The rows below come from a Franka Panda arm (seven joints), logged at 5 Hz.
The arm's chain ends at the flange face. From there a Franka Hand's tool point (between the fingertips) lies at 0.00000 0.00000 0.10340 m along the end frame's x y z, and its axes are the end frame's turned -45 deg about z.
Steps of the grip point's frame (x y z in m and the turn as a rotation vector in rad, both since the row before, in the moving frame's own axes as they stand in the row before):
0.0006 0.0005 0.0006 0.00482 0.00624 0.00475
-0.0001 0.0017 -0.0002 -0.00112 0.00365 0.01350
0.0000 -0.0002 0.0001 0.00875 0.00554 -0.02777
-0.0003 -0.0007 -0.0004 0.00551 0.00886 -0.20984
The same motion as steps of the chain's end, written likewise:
0.0007 0.0007 0.0006 0.00782 0.00100 0.00475
0.0008 0.0015 -0.0002 0.00179 0.00337 0.01350
0.0001 0.0009 0.0001 0.01010 -0.00227 -0.02777
-0.0008 0.0008 -0.0004 0.01016 0.00237 -0.20984

